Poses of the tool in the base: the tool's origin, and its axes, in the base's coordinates. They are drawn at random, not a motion.
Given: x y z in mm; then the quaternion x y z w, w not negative.
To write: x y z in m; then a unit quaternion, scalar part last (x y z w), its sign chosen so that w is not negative. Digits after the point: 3 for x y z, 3 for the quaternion.
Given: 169, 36, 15, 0.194, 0.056, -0.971, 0.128
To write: 0.169, 0.036, 0.015, 0.194, 0.056, -0.971, 0.128
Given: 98, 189, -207, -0.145, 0.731, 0.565, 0.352
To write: 0.098, 0.189, -0.207, -0.145, 0.731, 0.565, 0.352
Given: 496, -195, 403, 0.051, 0.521, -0.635, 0.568
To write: 0.496, -0.195, 0.403, 0.051, 0.521, -0.635, 0.568
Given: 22, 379, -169, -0.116, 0.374, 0.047, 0.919
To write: 0.022, 0.379, -0.169, -0.116, 0.374, 0.047, 0.919
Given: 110, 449, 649, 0.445, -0.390, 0.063, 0.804
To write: 0.110, 0.449, 0.649, 0.445, -0.390, 0.063, 0.804
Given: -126, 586, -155, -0.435, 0.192, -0.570, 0.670
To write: -0.126, 0.586, -0.155, -0.435, 0.192, -0.570, 0.670
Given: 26, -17, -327, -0.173, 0.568, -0.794, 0.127
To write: 0.026, -0.017, -0.327, -0.173, 0.568, -0.794, 0.127
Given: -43, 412, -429, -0.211, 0.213, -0.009, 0.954
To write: -0.043, 0.412, -0.429, -0.211, 0.213, -0.009, 0.954
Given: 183, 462, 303, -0.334, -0.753, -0.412, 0.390
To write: 0.183, 0.462, 0.303, -0.334, -0.753, -0.412, 0.390
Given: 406, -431, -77, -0.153, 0.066, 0.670, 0.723
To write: 0.406, -0.431, -0.077, -0.153, 0.066, 0.670, 0.723
